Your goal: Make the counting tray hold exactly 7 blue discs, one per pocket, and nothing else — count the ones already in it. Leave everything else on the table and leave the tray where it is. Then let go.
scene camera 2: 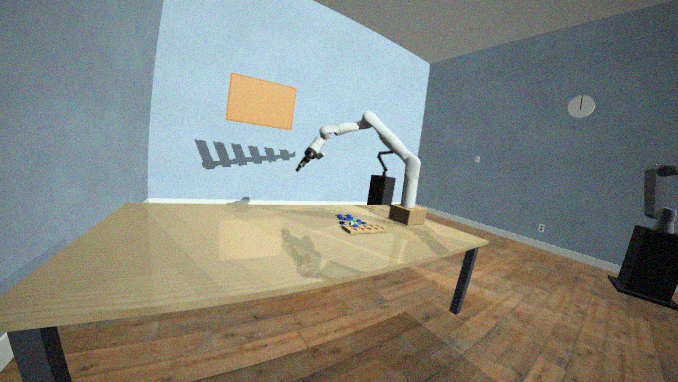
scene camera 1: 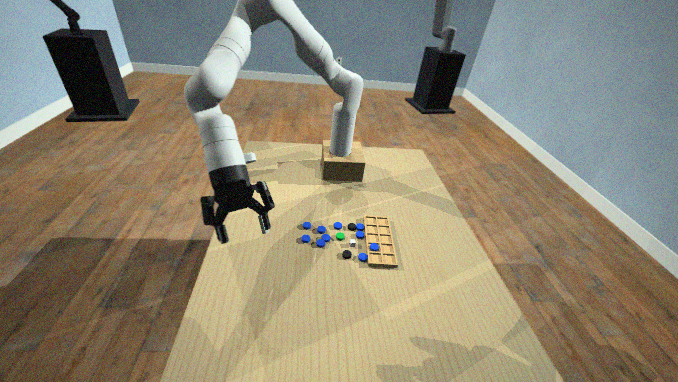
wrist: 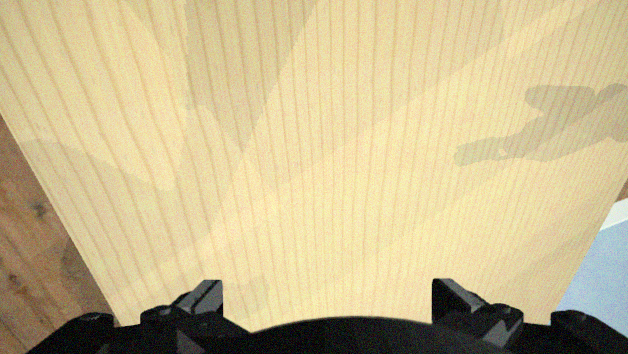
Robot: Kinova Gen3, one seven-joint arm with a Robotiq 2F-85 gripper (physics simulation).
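The wooden counting tray lies on the table, with two columns of five pockets. One blue disc sits in the left column, in the fourth pocket from the back; the other pockets look empty. Three blue discs lie close beside the tray's left edge: two near the back and one near the front. Several more blue discs lie farther left. My gripper is open and empty, high above the table, left of the discs. The tray does not show in the wrist view.
Among the loose blue discs and the tray are a green disc, two black discs and a small white cube. The arm's wooden base block stands behind them. The table's left edge is below my gripper.
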